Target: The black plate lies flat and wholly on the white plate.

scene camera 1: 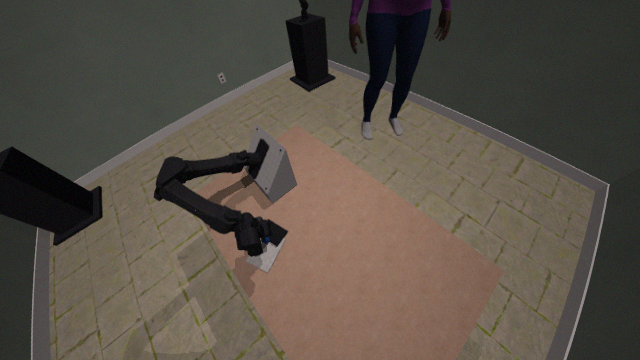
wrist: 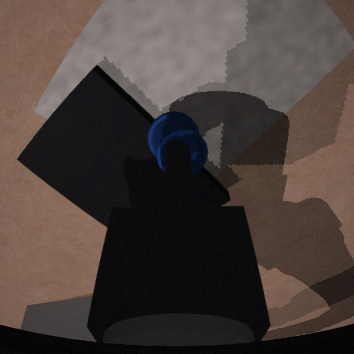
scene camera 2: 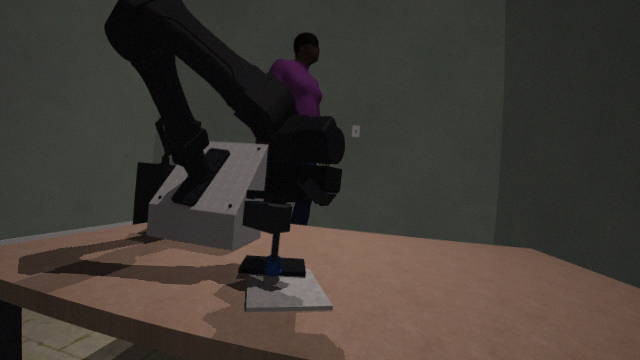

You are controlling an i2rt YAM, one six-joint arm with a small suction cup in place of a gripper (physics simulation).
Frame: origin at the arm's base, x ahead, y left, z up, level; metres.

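Seen in the pictures: hand, its tool point: (scene camera 1: 266,241) (wrist: 177,129) (scene camera 2: 272,274); arm's base, origin of its link: (scene camera 1: 258,159) (scene camera 2: 203,175).
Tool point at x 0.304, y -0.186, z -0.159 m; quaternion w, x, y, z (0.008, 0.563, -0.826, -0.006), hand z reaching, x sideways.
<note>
Offsets run from my tool point to a thing's middle. Level surfaces: height alone.
The black plate @[dz +0.001, dx -0.017, dy +0.044 m] (scene camera 1: 278,233) (scene camera 2: 294,267) (wrist: 75,150) hangs on the blue suction cup of my gripper (scene camera 1: 266,240) (scene camera 2: 273,268) (wrist: 178,142), which holds it near one long edge. It looks roughly level and low. The white plate @[dz -0.006, dx +0.031, dy -0.022 m] (scene camera 1: 269,258) (scene camera 2: 310,298) (wrist: 175,35) lies flat on the table. In the wrist view the black plate overlaps the far-side edge of the white plate, and most of the black plate reaches out beyond it. Shadows fall on the white plate beside the cup. How large the gap between the plates is, I cannot tell.
The pinkish-brown table top @[dz -0.009 m] (scene camera 1: 380,250) (scene camera 2: 425,300) carries the grey sloped arm base (scene camera 1: 282,177) (scene camera 2: 192,225) behind the plates. The table's near edge runs close by. A person (scene camera 1: 397,50) (scene camera 2: 302,85) stands beyond the table, and dark pedestals (scene camera 1: 310,47) stand on the floor.
</note>
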